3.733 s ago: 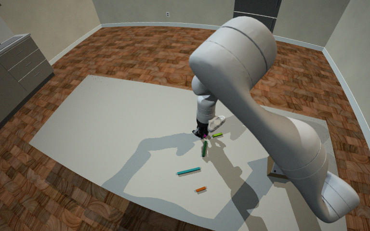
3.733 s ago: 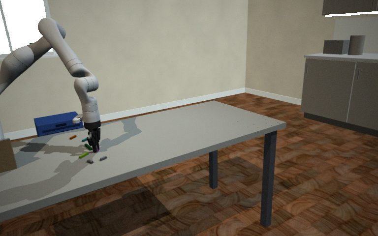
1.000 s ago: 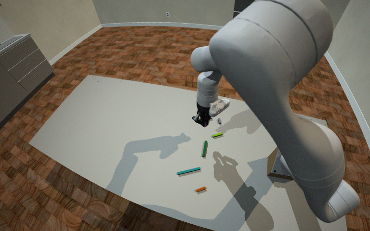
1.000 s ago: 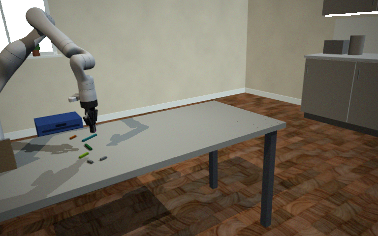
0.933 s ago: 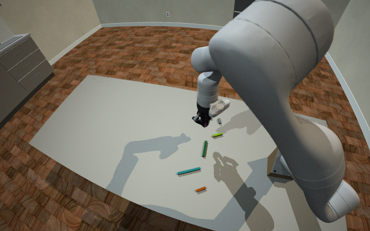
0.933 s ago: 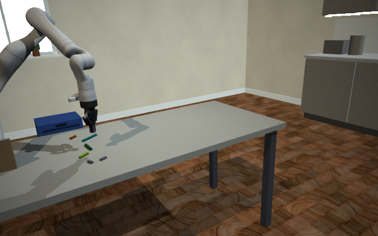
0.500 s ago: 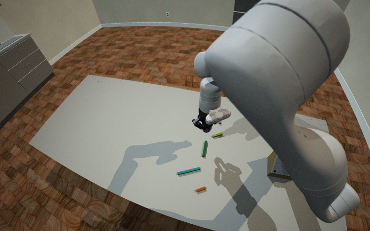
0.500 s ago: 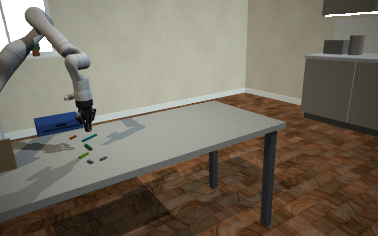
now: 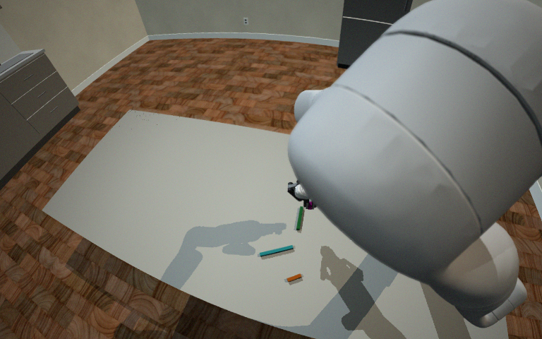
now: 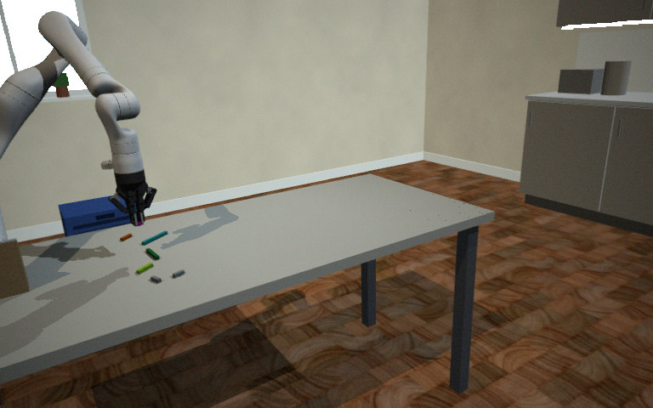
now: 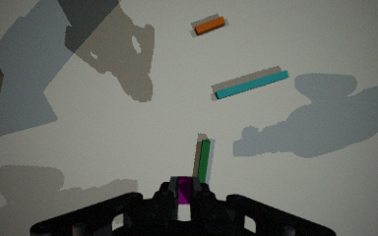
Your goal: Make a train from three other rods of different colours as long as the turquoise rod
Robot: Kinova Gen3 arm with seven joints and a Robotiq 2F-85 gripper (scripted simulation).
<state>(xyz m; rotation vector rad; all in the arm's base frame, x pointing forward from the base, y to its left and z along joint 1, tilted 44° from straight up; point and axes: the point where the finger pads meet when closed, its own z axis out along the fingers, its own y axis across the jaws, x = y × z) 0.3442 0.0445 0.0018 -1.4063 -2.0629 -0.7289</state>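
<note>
The green rod lies 11 cm below my hand and 2 cm ahead of it. The rest, counted from my hand: turquoise rod: 13 cm to the left, 11 cm below, 5 cm ahead; lime rod: 11 cm below, 9 cm to the right, 1 cm behind; magenta rod: 1 cm below.
</note>
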